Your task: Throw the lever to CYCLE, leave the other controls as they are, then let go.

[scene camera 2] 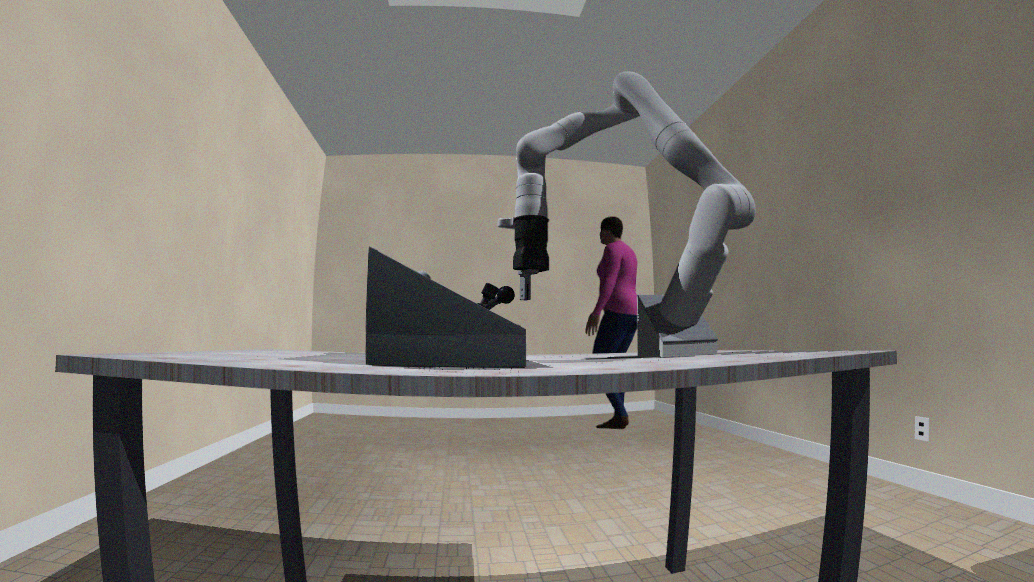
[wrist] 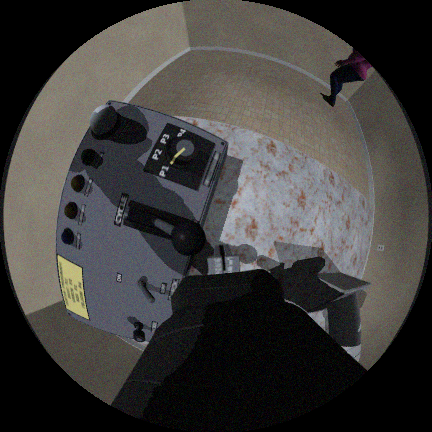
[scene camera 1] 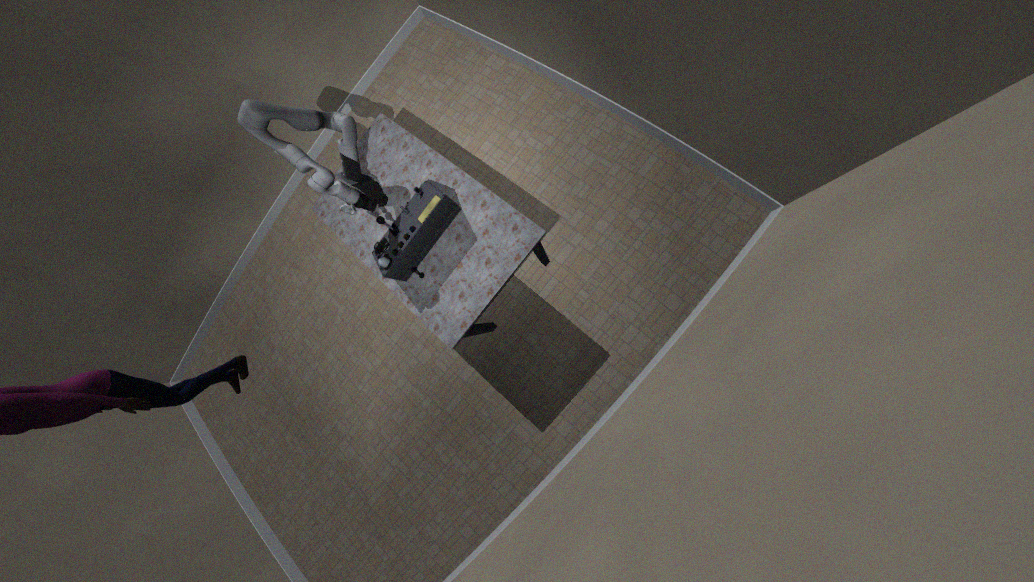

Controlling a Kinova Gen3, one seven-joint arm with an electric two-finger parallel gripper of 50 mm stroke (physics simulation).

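Where they show: gripper, fingertip midpoint: (scene camera 2: 525, 299) (wrist: 221, 252) (scene camera 1: 377, 215); arm's base at its link origin: (scene camera 2: 676, 313) (wrist: 341, 300) (scene camera 1: 353, 176).
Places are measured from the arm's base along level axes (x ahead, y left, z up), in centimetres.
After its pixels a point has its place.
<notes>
The lever's black ball knob (scene camera 1: 380, 219) {x 40.4, y -5.2, z 6.2 cm} (scene camera 2: 506, 294) {x 39.3, y -3.8, z 4.6 cm} (wrist: 188, 237) {x 39.0, y -6.2, z 6.6 cm} shows in all three views. In the wrist view its shaft rises from a dark slot, and the ball covers the slot end opposite the CYCLE label (wrist: 120, 210) {x 51.7, y -5.2, z 2.5 cm}. The lever stands on a grey sloped control box (scene camera 1: 436, 228) {x 63.9, y 9.9, z -2.2 cm} (scene camera 2: 441, 325) {x 51.4, y 25.6, z -3.4 cm} (wrist: 110, 240) {x 52.2, y 0.2, z 2.8 cm}. My gripper (scene camera 2: 525, 297) {x 35.0, y -5.3, z 3.5 cm} (wrist: 221, 252) {x 35.0, y -5.3, z 3.5 cm} is shut and empty, fingers pointing down. In the scene camera 2 view its tips are just right of the ball, at about its height. In the wrist view they are below and right of the ball. A small gap or contact cannot be told.
The box also bears a rotary dial (wrist: 184, 149) {x 44.9, y -17.2, z 2.5 cm} pointing toward P1, a toggle switch (wrist: 146, 290) {x 43.8, y 5.8, z 1.7 cm}, a small black knob (wrist: 139, 331) {x 43.8, y 17.1, z 2.4 cm}, a large round button (wrist: 104, 121) {x 57.8, y -17.0, z 9.6 cm}, several small round lamps or buttons and a yellow label (wrist: 73, 287) {x 59.3, y 14.0, z 6.7 cm}. A person (scene camera 1: 144, 390) (scene camera 2: 618, 289) (wrist: 347, 75) stands beyond the table (scene camera 2: 781, 365) {x 2.5, y 40.7, z -10.4 cm}.
</notes>
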